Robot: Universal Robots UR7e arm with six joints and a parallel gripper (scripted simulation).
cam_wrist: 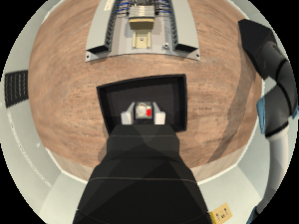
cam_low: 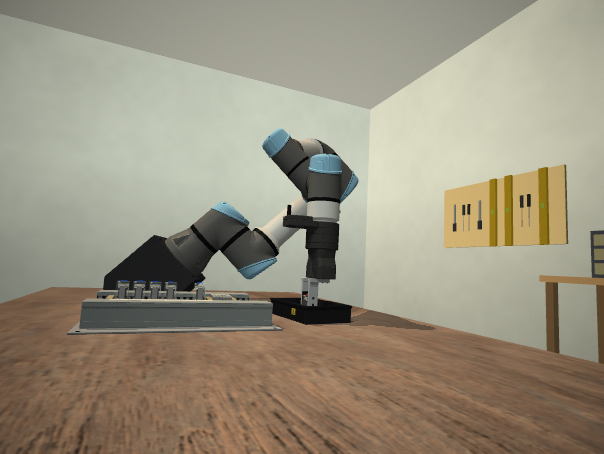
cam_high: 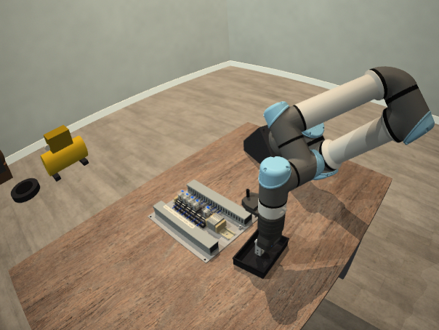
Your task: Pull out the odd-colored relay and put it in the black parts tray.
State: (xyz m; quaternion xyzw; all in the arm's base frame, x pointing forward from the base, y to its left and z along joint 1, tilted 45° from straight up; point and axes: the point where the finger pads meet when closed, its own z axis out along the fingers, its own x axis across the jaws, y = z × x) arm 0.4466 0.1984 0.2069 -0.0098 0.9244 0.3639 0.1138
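Now: the red-button relay 1 cm below my hand. The rest, counted from my hand: grey relay panel (27 cm to the right, 3 cm ahead, 1 cm below); then black parts tray (2 cm below).
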